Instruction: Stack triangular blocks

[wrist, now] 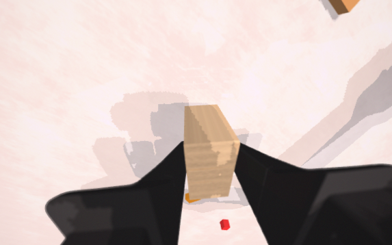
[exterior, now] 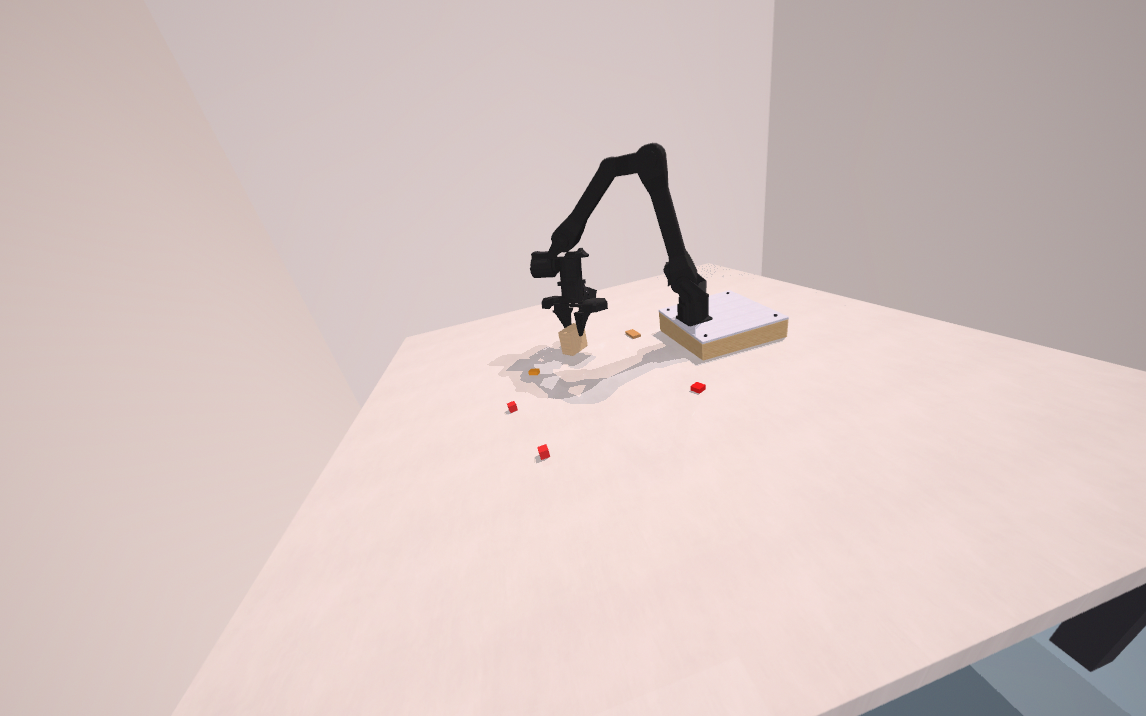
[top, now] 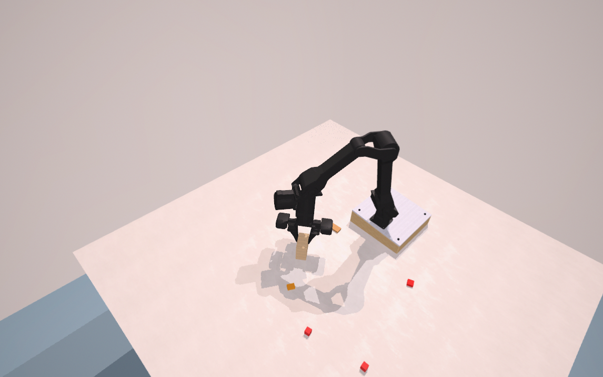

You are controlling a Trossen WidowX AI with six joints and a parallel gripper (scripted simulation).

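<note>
Now: gripper tip 10 mm below the triangular block. Also, from my gripper tip: small orange block: 140 mm ahead, 70 mm to the left, 30 mm below.
</note>
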